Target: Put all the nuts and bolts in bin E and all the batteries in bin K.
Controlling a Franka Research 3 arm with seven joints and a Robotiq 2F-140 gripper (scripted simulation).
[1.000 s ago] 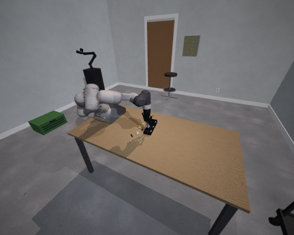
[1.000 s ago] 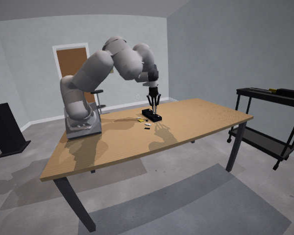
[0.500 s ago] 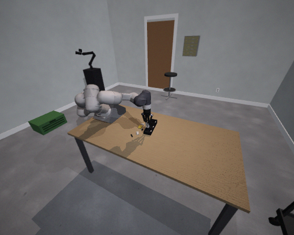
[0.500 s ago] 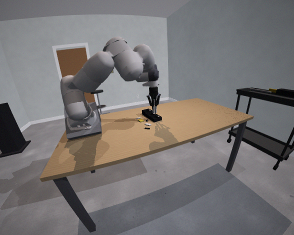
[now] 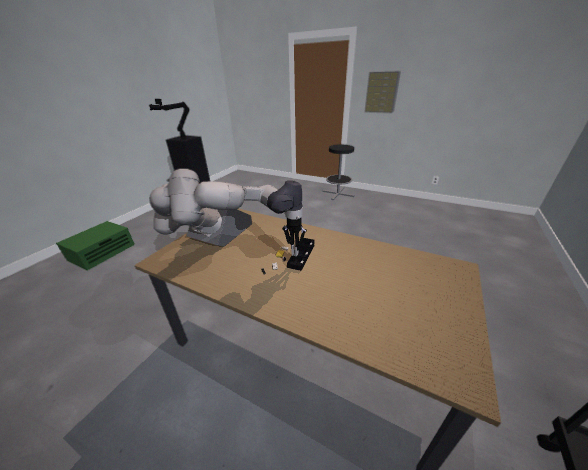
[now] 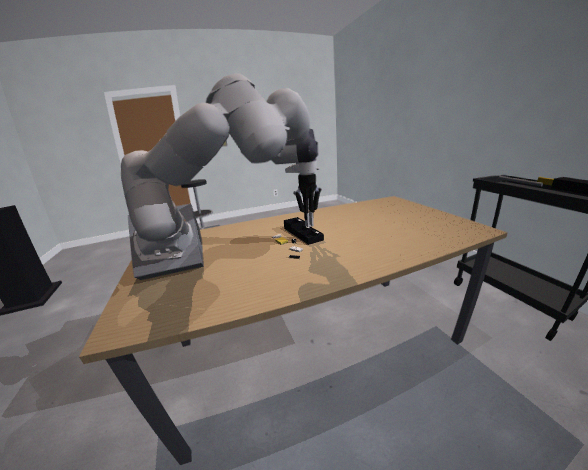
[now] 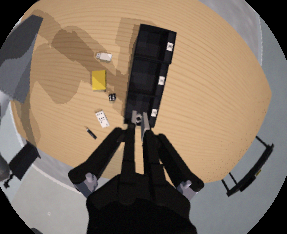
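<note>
Right now my hand is 130 mm past the dark piece, 120 mm to the left of it and 100 mm above it. Round my hand: yellow piece: 120 mm behind, 50 mm to the left, 100 mm below; white spotted card: 100 mm behind, 60 mm to the right, 100 mm below.
</note>
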